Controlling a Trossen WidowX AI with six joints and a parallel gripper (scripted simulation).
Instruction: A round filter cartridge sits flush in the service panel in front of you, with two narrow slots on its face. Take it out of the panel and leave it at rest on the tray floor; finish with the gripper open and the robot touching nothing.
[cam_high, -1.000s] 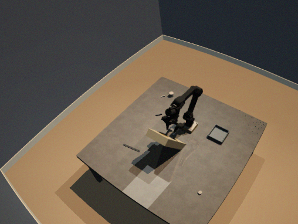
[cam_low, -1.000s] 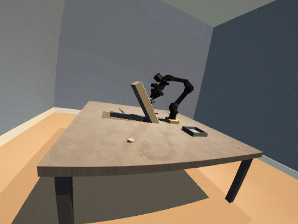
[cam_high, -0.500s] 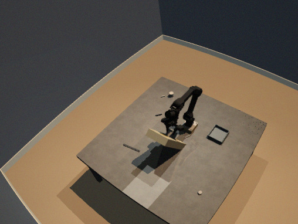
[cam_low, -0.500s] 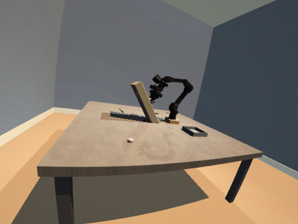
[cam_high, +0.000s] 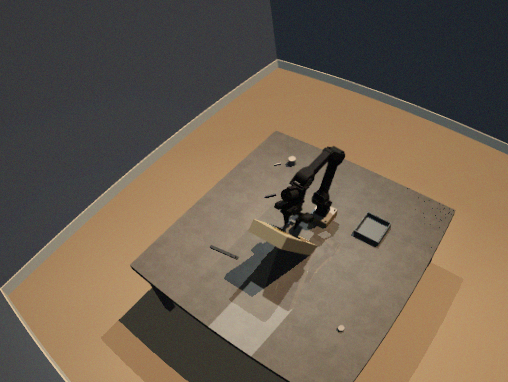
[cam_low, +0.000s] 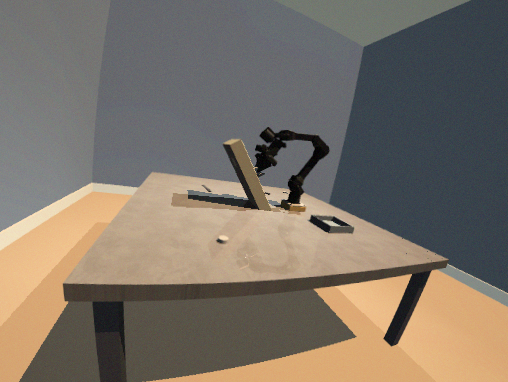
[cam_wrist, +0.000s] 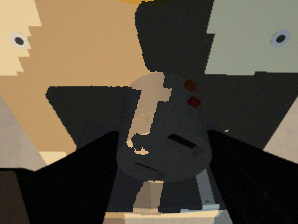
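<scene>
Now: gripper tip 50 mm short of the cream service panel and 20 mm above it. From my gripper tip the other things lie so: filter cartridge: right at my gripper tip; then grey tray: 300 mm behind, 320 mm to the left, 170 mm below.
</scene>
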